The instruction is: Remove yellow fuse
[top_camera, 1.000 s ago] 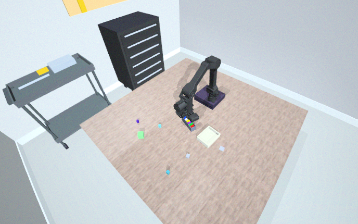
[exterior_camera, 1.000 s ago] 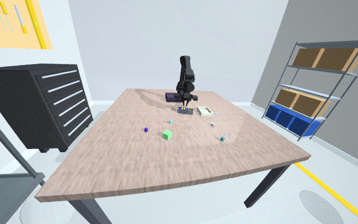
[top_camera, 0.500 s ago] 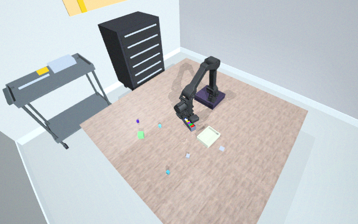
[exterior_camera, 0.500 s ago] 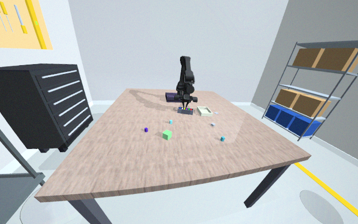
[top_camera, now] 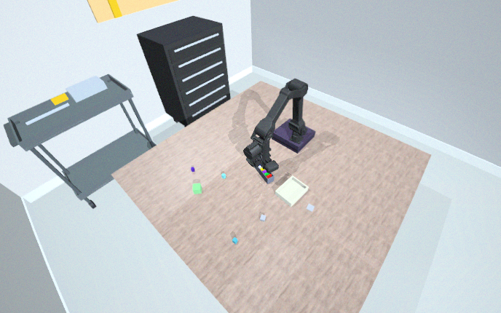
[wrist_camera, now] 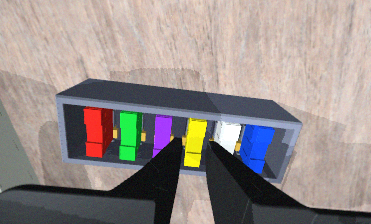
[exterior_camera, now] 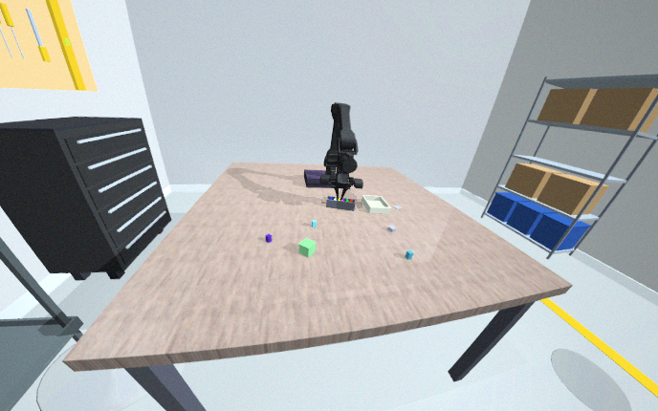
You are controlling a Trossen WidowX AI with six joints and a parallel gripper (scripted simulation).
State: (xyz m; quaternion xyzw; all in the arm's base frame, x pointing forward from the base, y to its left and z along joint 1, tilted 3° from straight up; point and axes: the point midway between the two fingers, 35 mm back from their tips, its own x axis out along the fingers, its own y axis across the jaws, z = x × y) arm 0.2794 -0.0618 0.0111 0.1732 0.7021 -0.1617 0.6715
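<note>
My gripper tip is now 18 cm to the right of the cream tray, 4 cm above it and 3 cm short of it. From my gripper tip the other things lie so: yellow fuse 2 cm below.
</note>
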